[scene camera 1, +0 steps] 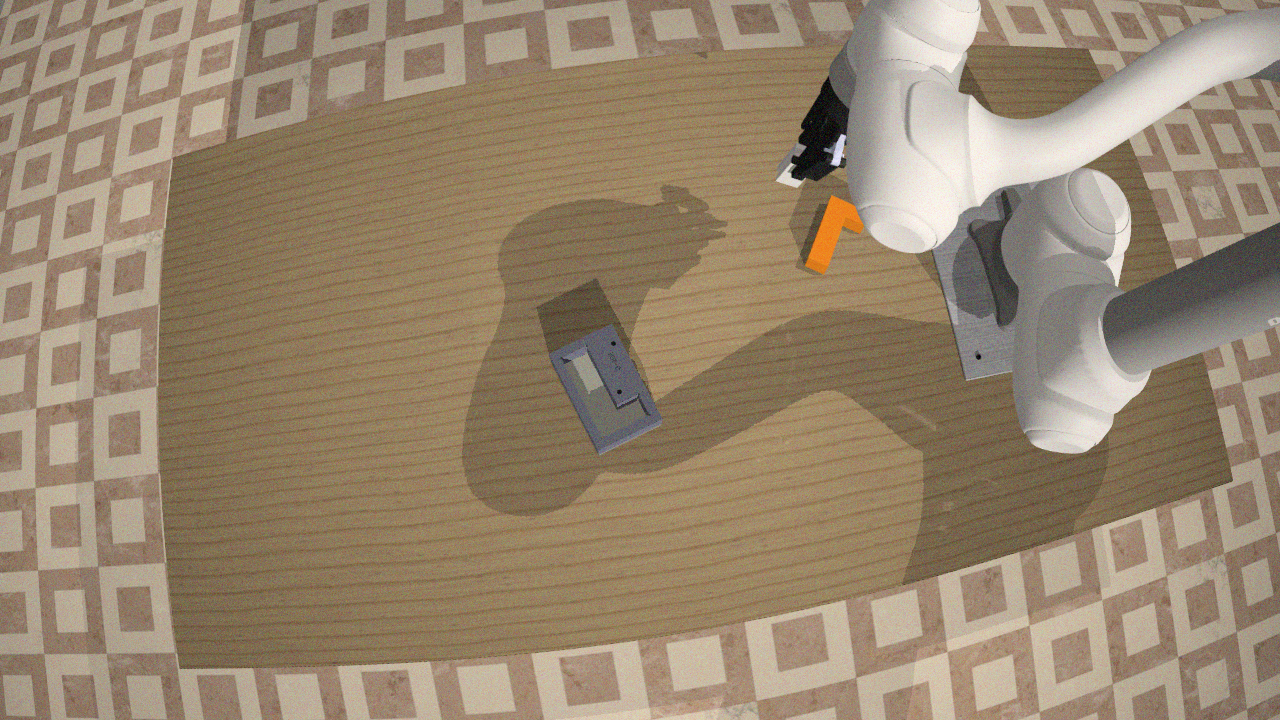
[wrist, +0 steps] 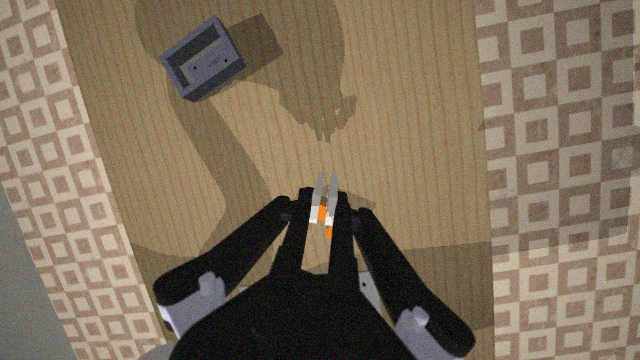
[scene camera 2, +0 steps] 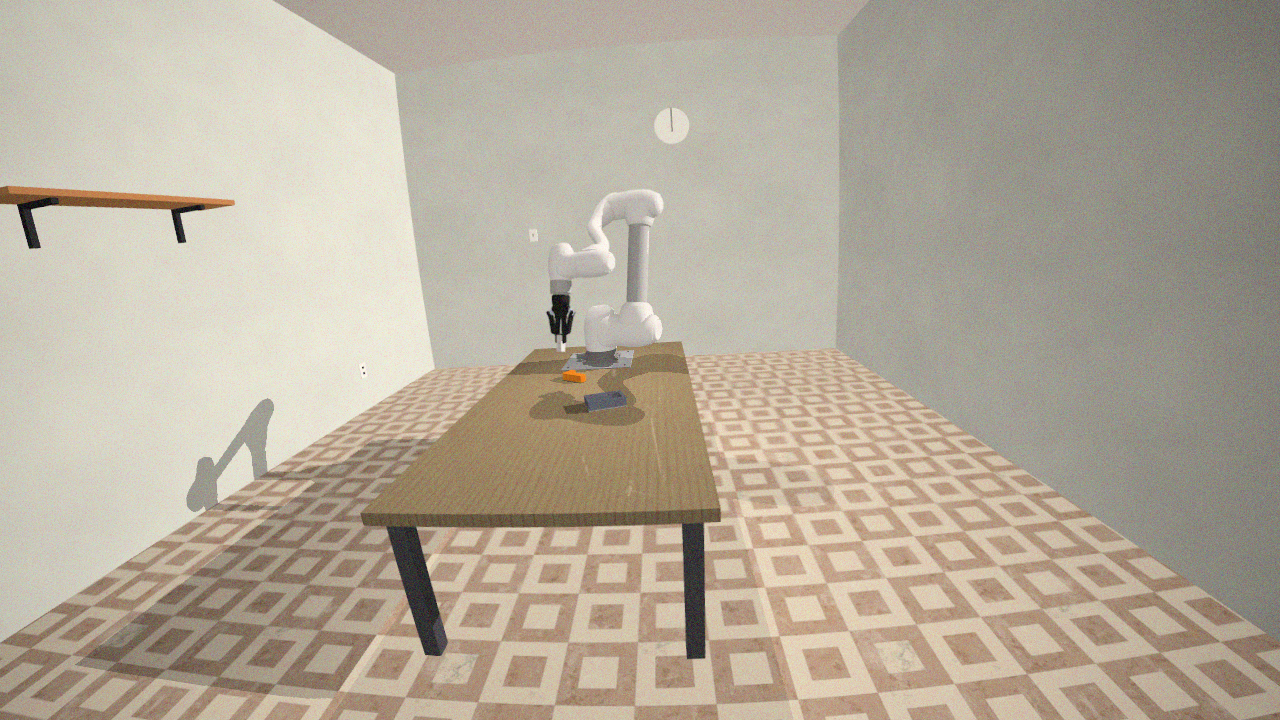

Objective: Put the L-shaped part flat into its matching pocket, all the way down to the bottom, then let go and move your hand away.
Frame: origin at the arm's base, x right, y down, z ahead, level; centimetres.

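Seen in the pictures: gripper, fingertip midpoint: (scene camera 1: 787, 177) (wrist: 326, 183) (scene camera 2: 560, 351); arm's base, origin of the base link: (scene camera 2: 602, 359).
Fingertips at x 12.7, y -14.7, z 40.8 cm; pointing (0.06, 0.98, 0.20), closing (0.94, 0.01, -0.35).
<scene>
Pixels of each thing's top centre, then the offset from my fingertips to it. "spot": a spot on its surface instead. Level surfaces: height alone.
- orange L-shaped part, middle of its top: (scene camera 1: 839, 234) (wrist: 318, 219) (scene camera 2: 576, 372) dx -4.0, dy +12.1, dz -8.9 cm
- orange part, surface spot: (wrist: 322, 213) spot: dx -2.8, dy +12.1, dz -7.9 cm
- blue-grey pocket block, middle of its top: (scene camera 1: 604, 386) (wrist: 197, 57) (scene camera 2: 604, 396) dx -19.9, dy +11.4, dz +27.1 cm
- wooden table, its level: dy +15.1 cm
The orange L-shaped part (scene camera 1: 825, 240) (scene camera 2: 573, 377) lies on the table below my gripper and apart from it. In scene camera 1 the arm hides some of it; in the wrist view, pieces of the orange part (wrist: 322, 213) show far below, through the gap between the fingers. My gripper (scene camera 1: 791, 170) (scene camera 2: 561, 346) (wrist: 326, 183) is shut to a narrow gap with nothing held, high above the table. The blue-grey pocket block (scene camera 1: 617, 367) (scene camera 2: 605, 402) (wrist: 214, 60) stands on the table, apart from the part, with its L-shaped pocket facing up and empty.
The wooden table (scene camera 1: 358, 358) (scene camera 2: 537, 465) (wrist: 415, 150) carries everything. The arm's grey metal base plate (scene camera 1: 989, 365) (scene camera 2: 622, 360) (wrist: 369, 290) lies beyond the part from the pocket block. A shelf (scene camera 2: 116, 198) hangs on the left wall.
</scene>
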